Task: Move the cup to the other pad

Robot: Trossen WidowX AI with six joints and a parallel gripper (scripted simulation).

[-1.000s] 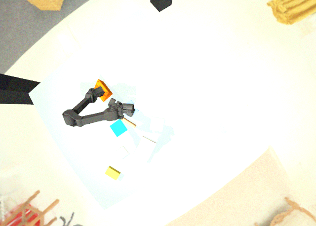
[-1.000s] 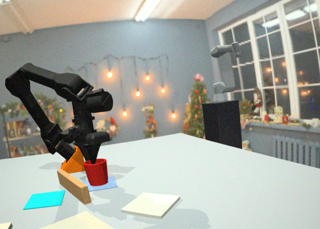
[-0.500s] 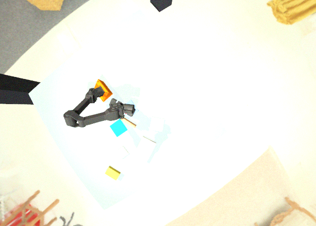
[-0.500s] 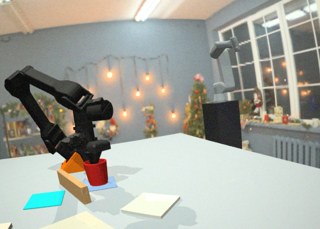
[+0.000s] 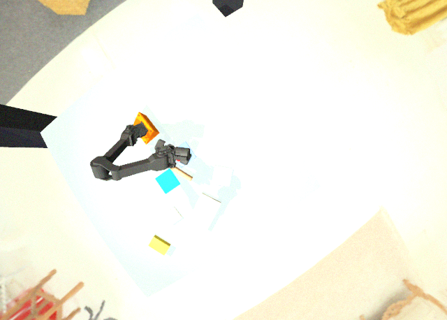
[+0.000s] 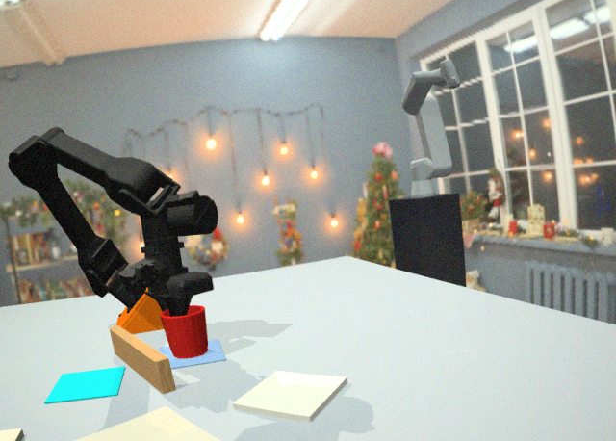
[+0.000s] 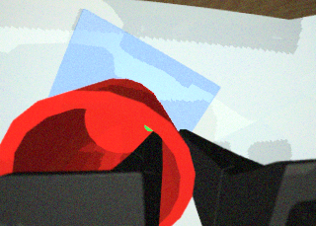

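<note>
Right now the light blue pad is 4 cm below my gripper tip, 3 cm ahead of it and 1 cm to the left of it. The rest, counted from my gripper tip: red cup (3 cm ahead, 1 cm to the left); then wooden block (7 cm to the right, 6 cm ahead, 2 cm below); then cyan pad (15 cm to the right, 10 cm ahead, 4 cm below).
</note>
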